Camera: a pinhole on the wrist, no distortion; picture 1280 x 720 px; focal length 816.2 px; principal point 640.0 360.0 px. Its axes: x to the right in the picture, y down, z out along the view. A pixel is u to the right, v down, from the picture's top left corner.
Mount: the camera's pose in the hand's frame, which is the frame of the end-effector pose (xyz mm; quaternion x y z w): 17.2 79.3 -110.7 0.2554 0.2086 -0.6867 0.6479
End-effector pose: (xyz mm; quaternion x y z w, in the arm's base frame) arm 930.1 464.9 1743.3 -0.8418 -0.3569 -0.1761 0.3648
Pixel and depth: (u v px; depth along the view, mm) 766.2 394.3 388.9
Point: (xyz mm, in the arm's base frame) 783.5 681.4 1740.2
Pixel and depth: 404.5 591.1 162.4
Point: 975.9 518.4 1733.9
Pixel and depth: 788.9 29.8 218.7
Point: 811.2 484.5 1711.3
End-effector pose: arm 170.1 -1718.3 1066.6 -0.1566 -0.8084 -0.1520 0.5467
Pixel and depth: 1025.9 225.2 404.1
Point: -1.2 -1975.9 931.7
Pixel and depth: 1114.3 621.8 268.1
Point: 47.9 -1903.2 1119.8
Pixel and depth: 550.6 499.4 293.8
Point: 2.3 -1728.4 1051.7
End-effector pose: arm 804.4 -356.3 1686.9 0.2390 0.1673 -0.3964 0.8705
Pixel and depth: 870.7 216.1 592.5
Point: 425.6 -639.5 1840.5
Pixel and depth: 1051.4 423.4 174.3
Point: 734.8 -405.4 1628.9
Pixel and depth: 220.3 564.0 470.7
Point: 888.4 -663.7 1971.2
